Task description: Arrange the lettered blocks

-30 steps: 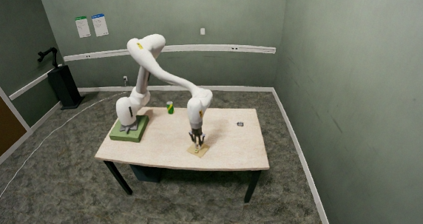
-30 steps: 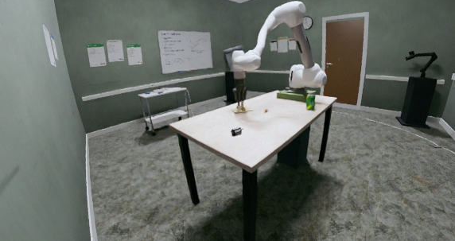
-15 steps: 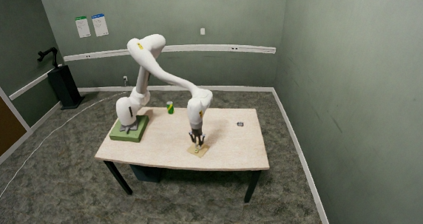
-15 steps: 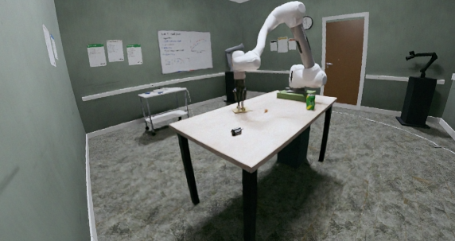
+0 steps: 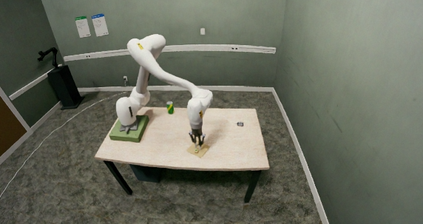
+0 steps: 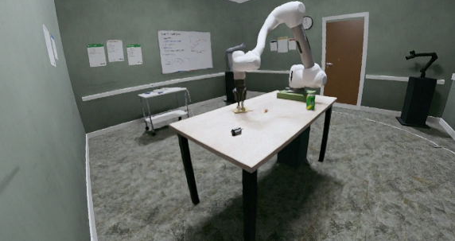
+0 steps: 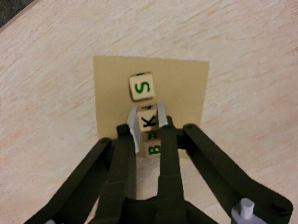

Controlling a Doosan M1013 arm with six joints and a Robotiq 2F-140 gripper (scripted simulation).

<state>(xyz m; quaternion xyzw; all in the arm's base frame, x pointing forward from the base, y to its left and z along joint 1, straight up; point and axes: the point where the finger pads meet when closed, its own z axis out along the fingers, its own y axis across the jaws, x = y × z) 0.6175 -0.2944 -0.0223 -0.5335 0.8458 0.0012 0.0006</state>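
My hand is 40 mm above the tan mat. From my hand the other things lie so: black object (390 mm ahead, 230 mm to the left, 20 mm below); then can (240 mm behind, 500 mm to the left, 30 mm above).
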